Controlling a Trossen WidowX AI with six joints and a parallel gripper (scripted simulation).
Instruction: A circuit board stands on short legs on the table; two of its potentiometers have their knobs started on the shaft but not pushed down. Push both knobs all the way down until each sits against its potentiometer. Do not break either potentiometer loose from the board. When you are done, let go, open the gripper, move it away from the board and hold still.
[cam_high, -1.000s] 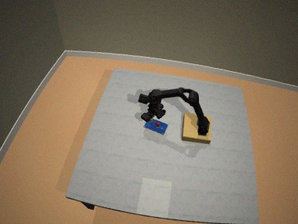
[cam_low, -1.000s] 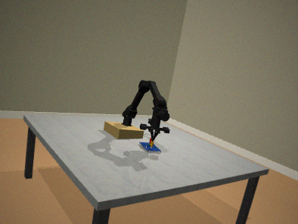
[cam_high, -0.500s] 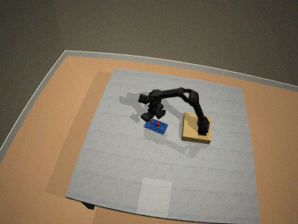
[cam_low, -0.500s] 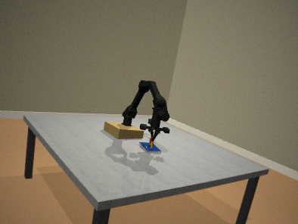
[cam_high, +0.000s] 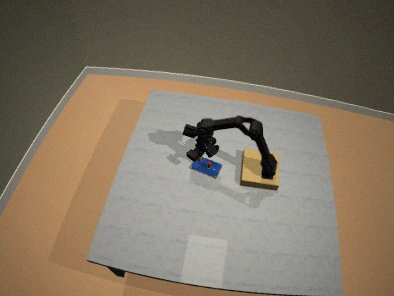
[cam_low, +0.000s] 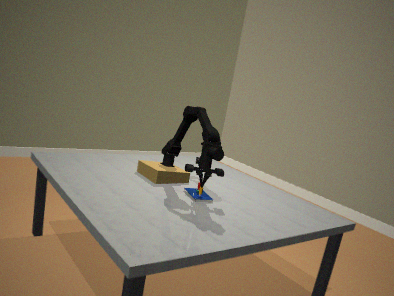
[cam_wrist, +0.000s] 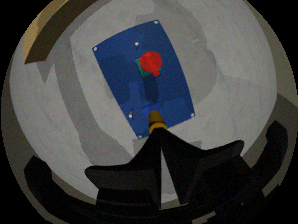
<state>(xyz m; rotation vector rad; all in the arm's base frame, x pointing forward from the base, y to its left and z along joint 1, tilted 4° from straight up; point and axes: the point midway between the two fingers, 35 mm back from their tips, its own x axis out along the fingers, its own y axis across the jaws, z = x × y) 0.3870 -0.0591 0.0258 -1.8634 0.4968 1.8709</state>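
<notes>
Right now the yellow knob is 1 cm below my gripper tip. Round my gripper tip: red knob 5 cm behind, 4 cm to the left, 1 cm below.
</notes>
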